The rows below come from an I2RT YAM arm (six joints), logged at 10 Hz.
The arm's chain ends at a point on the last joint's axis. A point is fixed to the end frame.
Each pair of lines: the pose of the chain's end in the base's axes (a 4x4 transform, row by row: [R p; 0 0 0 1], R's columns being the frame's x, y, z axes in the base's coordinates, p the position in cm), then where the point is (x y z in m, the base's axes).
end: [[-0.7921 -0.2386 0.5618 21.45], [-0.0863 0.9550 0.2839 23.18], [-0.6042 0.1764 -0.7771 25.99], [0 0 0 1]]
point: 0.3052 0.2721 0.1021
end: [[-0.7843 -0.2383 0.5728 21.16], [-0.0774 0.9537 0.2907 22.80], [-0.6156 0.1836 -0.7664 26.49], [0 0 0 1]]
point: 0.3045 0.2697 0.1088
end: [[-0.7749 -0.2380 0.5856 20.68], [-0.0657 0.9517 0.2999 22.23], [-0.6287 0.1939 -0.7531 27.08], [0 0 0 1]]
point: 0.3023 0.2660 0.1168
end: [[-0.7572 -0.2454 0.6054 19.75], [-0.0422 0.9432 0.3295 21.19], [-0.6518 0.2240 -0.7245 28.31], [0 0 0 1]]
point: 0.2971 0.2616 0.1336
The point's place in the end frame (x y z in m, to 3 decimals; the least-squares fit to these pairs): 0.020 -0.011 0.185
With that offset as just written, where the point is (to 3 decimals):
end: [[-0.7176 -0.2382 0.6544 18.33], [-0.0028 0.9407 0.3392 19.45], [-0.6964 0.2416 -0.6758 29.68], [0 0 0 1]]
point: 0.293 0.247 0.155
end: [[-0.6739 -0.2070 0.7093 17.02], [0.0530 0.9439 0.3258 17.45], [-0.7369 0.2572 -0.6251 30.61], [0 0 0 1]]
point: 0.290 0.225 0.173
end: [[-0.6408 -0.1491 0.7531 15.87], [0.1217 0.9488 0.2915 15.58], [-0.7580 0.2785 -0.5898 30.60], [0 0 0 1]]
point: 0.287 0.202 0.179
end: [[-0.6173 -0.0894 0.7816 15.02], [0.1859 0.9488 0.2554 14.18], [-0.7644 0.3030 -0.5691 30.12], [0 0 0 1]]
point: 0.283 0.182 0.177
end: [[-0.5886 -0.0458 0.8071 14.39], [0.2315 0.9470 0.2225 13.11], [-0.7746 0.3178 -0.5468 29.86], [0 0 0 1]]
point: 0.282 0.166 0.178
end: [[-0.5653 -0.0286 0.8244 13.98], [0.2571 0.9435 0.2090 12.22], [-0.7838 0.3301 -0.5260 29.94], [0 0 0 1]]
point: 0.281 0.156 0.183
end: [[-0.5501 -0.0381 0.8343 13.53], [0.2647 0.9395 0.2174 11.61], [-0.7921 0.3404 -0.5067 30.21], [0 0 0 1]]
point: 0.279 0.151 0.189
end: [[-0.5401 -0.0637 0.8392 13.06], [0.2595 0.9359 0.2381 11.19], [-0.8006 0.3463 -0.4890 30.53], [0 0 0 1]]
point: 0.276 0.151 0.195
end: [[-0.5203 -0.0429 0.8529 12.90], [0.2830 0.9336 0.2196 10.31], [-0.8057 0.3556 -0.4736 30.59], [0 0 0 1]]
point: 0.277 0.139 0.198
